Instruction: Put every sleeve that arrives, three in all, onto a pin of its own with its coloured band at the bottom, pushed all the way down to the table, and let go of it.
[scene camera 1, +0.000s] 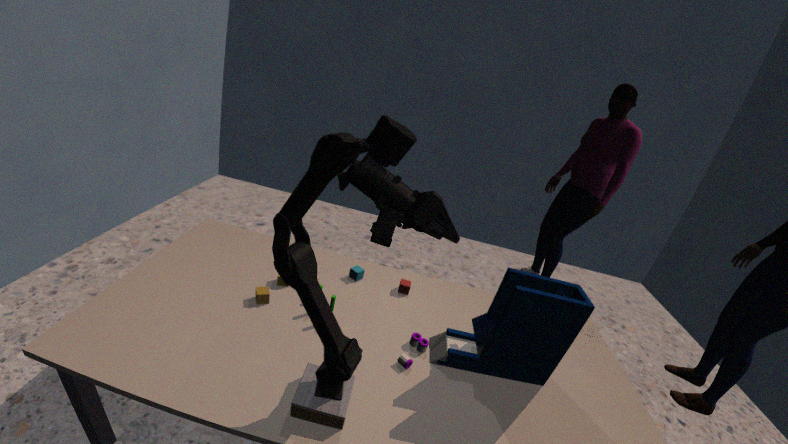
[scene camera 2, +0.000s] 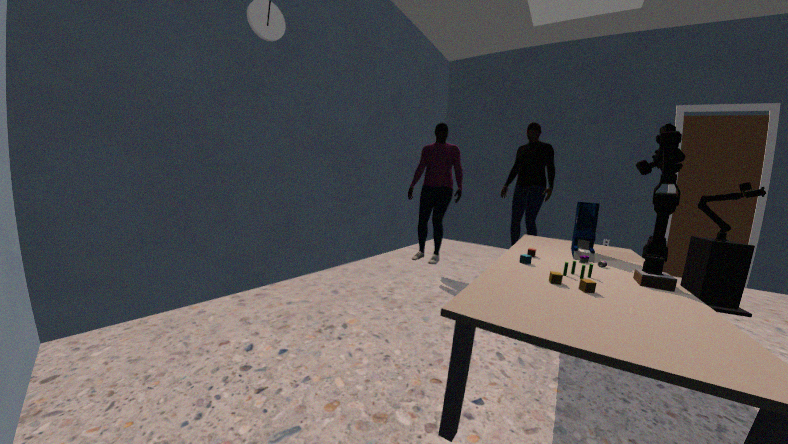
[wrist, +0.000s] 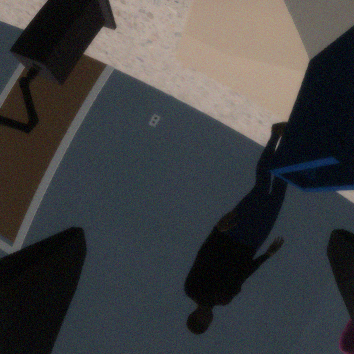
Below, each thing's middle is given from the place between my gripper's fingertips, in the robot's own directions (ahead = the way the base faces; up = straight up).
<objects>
Now: hand 220 mm short of the pale tray (scene camera 1: 453, 344), 210 mm to the left of it and 480 mm above it.
</objects>
